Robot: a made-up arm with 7 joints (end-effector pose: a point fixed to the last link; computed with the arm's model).
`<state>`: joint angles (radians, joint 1 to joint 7).
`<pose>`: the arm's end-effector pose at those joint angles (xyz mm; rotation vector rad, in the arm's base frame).
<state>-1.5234 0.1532 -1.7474 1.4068 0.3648 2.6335 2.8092</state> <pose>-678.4 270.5 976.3 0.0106 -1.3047 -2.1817</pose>
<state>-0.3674 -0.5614 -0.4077 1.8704 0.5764 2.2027 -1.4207</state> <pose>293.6 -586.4 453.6 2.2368 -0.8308 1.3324</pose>
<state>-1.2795 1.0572 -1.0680 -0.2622 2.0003 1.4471 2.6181</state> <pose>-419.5 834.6 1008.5 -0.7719 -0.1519 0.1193</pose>
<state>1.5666 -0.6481 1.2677 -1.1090 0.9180 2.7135 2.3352</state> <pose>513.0 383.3 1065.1 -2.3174 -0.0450 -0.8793</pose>
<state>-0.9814 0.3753 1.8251 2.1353 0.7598 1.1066 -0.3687</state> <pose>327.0 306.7 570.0 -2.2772 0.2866 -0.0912</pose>
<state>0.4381 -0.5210 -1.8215 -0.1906 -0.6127 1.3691 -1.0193</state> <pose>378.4 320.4 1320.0 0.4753 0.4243 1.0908</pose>
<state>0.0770 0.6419 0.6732 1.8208 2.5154 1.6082 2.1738</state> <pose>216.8 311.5 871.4 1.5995 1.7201 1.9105</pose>
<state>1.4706 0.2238 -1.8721 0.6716 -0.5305 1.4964 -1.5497</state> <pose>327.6 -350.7 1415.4 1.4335 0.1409 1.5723</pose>
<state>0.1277 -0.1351 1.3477 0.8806 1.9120 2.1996 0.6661</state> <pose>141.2 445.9 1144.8 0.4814 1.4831 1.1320</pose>
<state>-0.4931 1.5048 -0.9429 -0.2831 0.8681 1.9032 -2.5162</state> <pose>-926.9 373.8 439.3 -1.5105 -0.7881 0.8805</pose>
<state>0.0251 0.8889 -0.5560 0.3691 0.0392 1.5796 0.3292</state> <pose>-717.9 -281.4 1213.7 0.6632 -0.6275 -2.1629</pose>
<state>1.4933 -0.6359 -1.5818 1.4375 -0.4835 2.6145 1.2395</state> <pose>669.5 245.5 993.2 -1.0057 -0.4734 -0.8758</pose>
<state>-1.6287 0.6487 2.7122 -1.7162 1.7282 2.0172 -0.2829</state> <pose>-332.8 -97.0 1167.7 1.3376 -0.5818 0.8523</pose>
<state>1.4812 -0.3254 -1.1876 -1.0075 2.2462 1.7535 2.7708</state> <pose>-234.3 173.9 1326.3 0.8095 -0.4838 -2.8420</pose>
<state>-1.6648 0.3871 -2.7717 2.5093 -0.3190 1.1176 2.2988</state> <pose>-230.6 501.1 309.7 -2.3039 1.5919 -0.1672</pose>
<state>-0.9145 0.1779 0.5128 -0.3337 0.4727 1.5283 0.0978</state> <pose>-437.0 45.2 1422.4 0.1654 -1.0217 -1.7827</pose>
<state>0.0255 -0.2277 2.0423 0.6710 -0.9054 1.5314 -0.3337</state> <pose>43.9 154.2 1465.7 -0.3218 -0.8691 -0.9689</pose>
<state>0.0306 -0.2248 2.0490 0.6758 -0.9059 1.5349 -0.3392</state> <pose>37.4 155.6 1465.3 -0.3122 -0.8778 -0.9636</pose>
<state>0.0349 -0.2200 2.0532 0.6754 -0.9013 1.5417 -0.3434</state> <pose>32.0 155.0 1465.5 -0.2980 -0.8803 -0.9582</pose>
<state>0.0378 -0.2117 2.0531 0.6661 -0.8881 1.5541 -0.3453</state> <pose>28.5 151.1 1466.8 -0.2758 -0.8725 -0.9527</pose>
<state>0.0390 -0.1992 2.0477 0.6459 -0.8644 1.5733 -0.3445</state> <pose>27.2 143.1 1469.4 -0.2438 -0.8521 -0.9473</pose>
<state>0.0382 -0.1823 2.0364 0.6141 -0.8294 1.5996 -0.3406</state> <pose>27.9 130.6 1473.1 -0.2008 -0.8186 -0.9419</pose>
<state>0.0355 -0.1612 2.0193 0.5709 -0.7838 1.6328 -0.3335</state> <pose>30.1 113.3 1477.6 -0.1454 -0.7729 -0.9364</pose>
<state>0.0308 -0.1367 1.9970 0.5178 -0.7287 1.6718 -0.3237</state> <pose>32.7 91.2 1482.2 -0.0777 -0.7176 -0.9307</pose>
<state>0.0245 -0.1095 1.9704 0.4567 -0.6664 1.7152 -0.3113</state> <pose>34.4 64.9 1486.3 0.0023 -0.6561 -0.9240</pose>
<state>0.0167 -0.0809 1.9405 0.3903 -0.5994 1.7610 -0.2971</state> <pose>34.5 35.2 1489.2 0.0923 -0.5924 -0.9162</pose>
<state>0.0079 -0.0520 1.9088 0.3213 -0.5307 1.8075 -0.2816</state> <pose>32.1 3.4 1490.7 0.1899 -0.5305 -0.9064</pose>
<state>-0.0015 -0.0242 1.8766 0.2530 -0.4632 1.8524 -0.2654</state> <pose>27.1 -28.6 1490.4 0.2902 -0.4737 -0.8941</pose>
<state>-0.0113 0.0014 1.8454 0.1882 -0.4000 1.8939 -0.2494</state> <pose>20.0 -59.4 1488.6 0.3883 -0.4247 -0.8802</pose>
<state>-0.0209 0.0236 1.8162 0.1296 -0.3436 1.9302 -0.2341</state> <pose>11.8 -87.4 1485.7 0.4788 -0.3848 -0.8656</pose>
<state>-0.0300 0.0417 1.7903 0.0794 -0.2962 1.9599 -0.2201</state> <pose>3.4 -111.4 1482.1 0.5570 -0.3546 -0.8520</pose>
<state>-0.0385 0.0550 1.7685 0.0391 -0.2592 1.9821 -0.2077</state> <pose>-3.7 -130.9 1478.6 0.6192 -0.3333 -0.8410</pose>
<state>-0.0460 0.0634 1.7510 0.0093 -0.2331 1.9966 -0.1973</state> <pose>-8.9 -145.5 1475.7 0.6636 -0.3199 -0.8344</pose>
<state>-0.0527 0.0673 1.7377 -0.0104 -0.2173 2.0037 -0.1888</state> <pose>-11.7 -155.6 1473.6 0.6902 -0.3130 -0.8329</pose>
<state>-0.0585 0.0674 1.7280 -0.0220 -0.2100 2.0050 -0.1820</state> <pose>-12.1 -162.1 1472.3 0.7024 -0.3104 -0.8359</pose>
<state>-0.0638 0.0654 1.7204 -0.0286 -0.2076 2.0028 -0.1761</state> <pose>-11.2 -166.4 1471.5 0.7057 -0.3104 -0.8415</pose>
